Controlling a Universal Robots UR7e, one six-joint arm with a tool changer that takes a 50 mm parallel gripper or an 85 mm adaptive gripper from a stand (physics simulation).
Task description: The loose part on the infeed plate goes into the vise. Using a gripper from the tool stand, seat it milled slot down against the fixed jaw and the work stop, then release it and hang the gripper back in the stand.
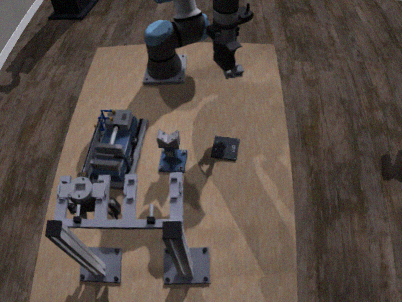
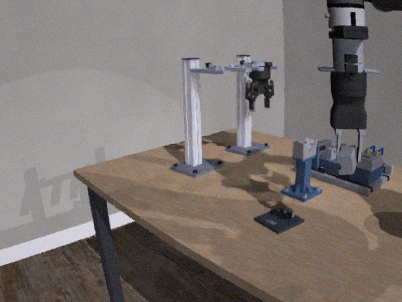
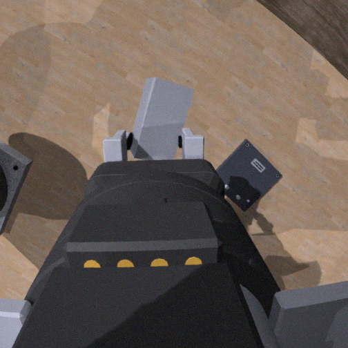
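Pixels of known places: arm's base, link origin: [image 1: 164,67].
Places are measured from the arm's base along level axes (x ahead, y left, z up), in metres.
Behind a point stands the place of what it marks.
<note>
My gripper [image 1: 233,71] [image 2: 349,149] [image 3: 155,141] points down, high over the table, with its two light fingers shut on the loose part. The part [image 2: 346,160] @(x 0.142, y 0.354, z 0.195 m) [image 3: 165,107] is a plain grey block, tilted between the fingertips; its milled slot cannot be made out. The dark infeed plate [image 1: 230,150] @(x 0.350, y 0.358, z -0.015 m) [image 2: 275,222] @(x 0.334, y 0.358, z -0.016 m) [image 3: 252,172] lies on the table with small pins and no part on it. The blue vise [image 1: 110,149] @(x 0.489, y -0.030, z 0.068 m) [image 2: 367,173] @(x 0.318, y -0.006, z 0.033 m) stands apart from my gripper, with a gap between its grey jaws. The tool stand [image 1: 120,223] @(x 0.819, y 0.197, z 0.319 m) [image 2: 192,115] @(x 0.790, y 0.334, z 0.164 m) holds a dark adaptive gripper [image 1: 81,190] [image 2: 260,86].
A blue post with a grey V-shaped top [image 1: 168,140] @(x 0.437, y 0.171, z 0.108 m) [image 2: 304,148] @(x 0.411, y 0.196, z 0.123 m) stands between the vise and the infeed plate. The arm's base plate [image 1: 177,77] @(x 0.050, y 0.074, z 0.000 m) [image 3: 17,175] is at the back of the table [image 1: 250,100] @(x 0.093, y 0.388, z -0.023 m). The stand's crossbar and arms rise above the table near the vise.
</note>
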